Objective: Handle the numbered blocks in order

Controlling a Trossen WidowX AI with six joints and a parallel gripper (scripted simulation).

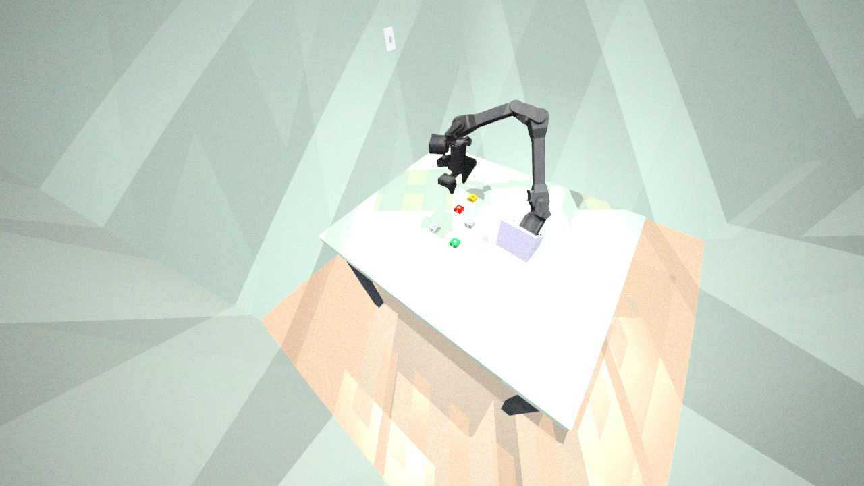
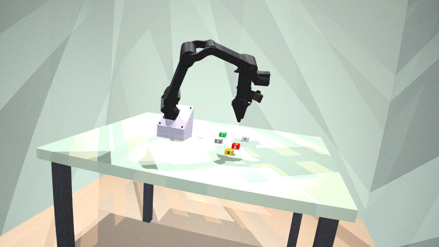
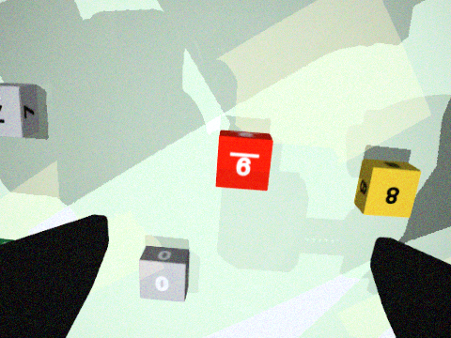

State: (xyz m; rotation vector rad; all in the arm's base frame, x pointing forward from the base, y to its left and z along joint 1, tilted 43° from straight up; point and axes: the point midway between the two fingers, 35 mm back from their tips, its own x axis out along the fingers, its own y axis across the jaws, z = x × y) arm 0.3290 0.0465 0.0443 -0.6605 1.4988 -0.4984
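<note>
Right now my gripper tip is 12 cm above the grey block marked 0, 10 cm past it and 3 cm to the right of it. From my gripper tip the other things lie so: red block: 12 cm below, 1 cm behind; white block marked 7: 15 cm to the left, 12 cm below; yellow block: 12 cm below, 10 cm to the right, 1 cm behind.
</note>
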